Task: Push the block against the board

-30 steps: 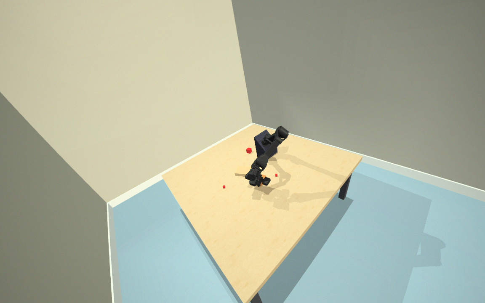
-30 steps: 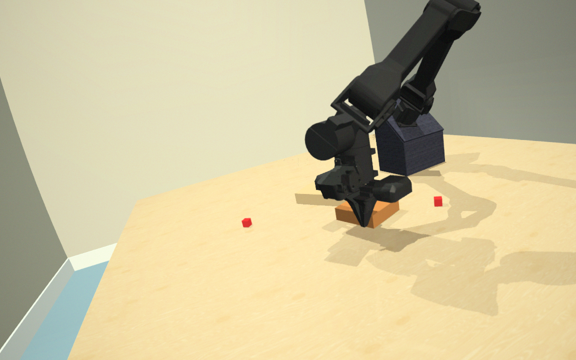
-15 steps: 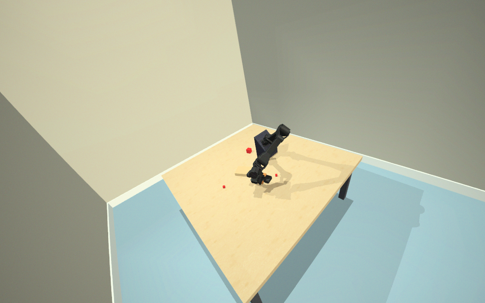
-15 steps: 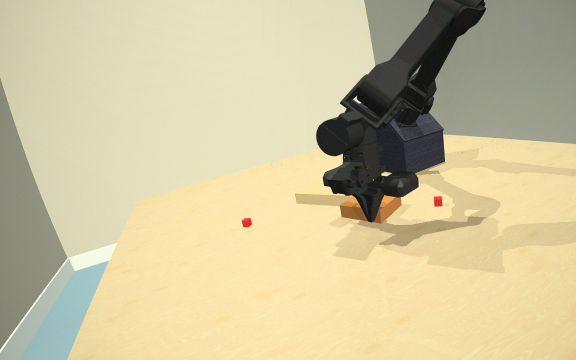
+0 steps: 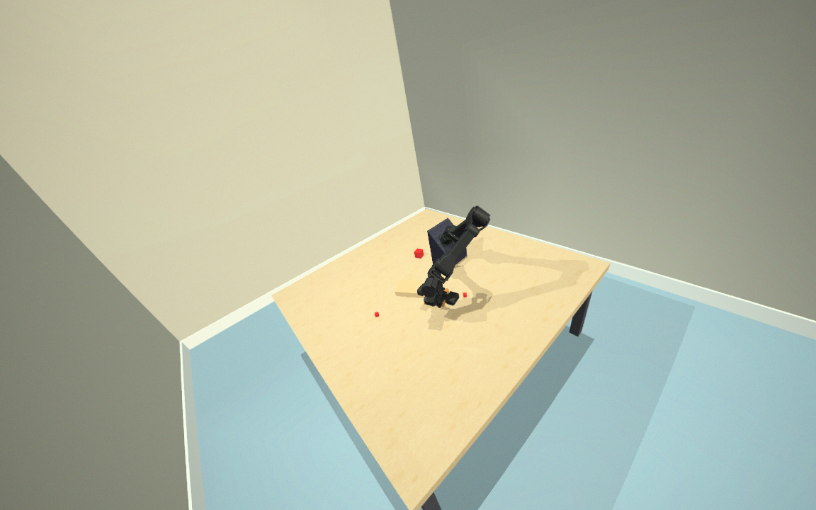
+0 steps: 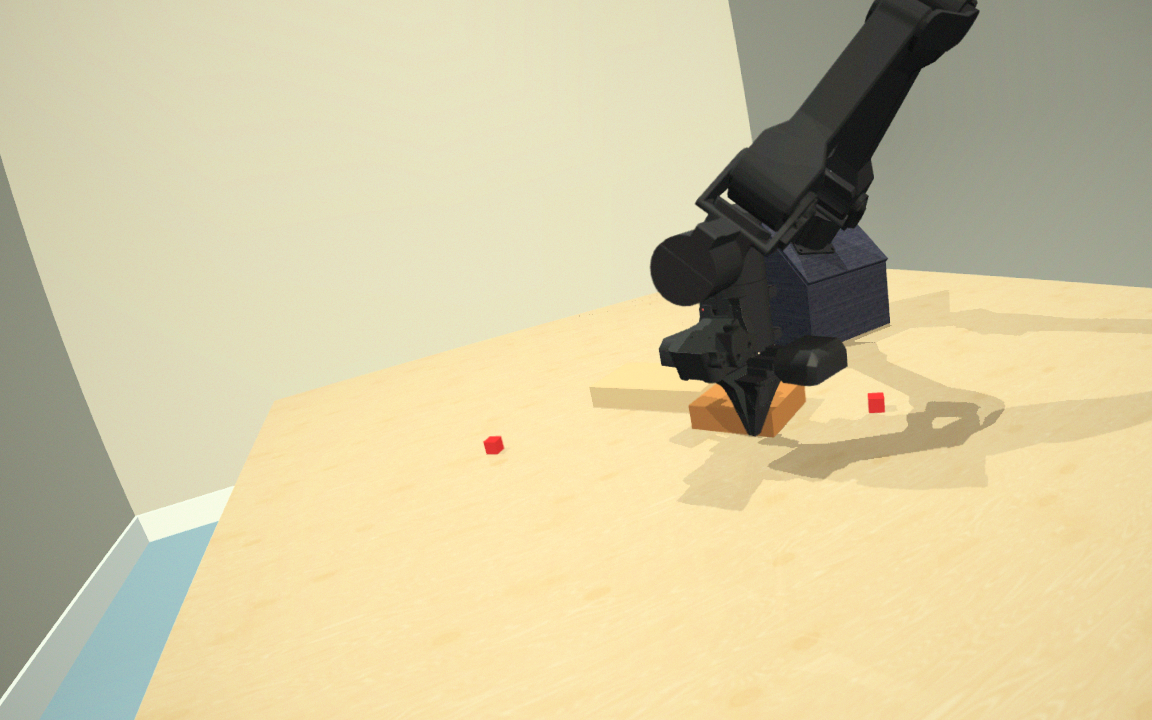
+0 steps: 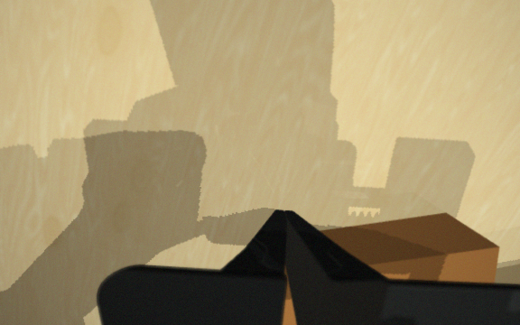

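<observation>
My gripper tip is 3 cm past the orange-brown square block, 6 cm to the left of it and 1 cm below it. Also, from my gripper tip: pale board 2 cm ahead, 20 cm to the right, 1 cm above.
</observation>
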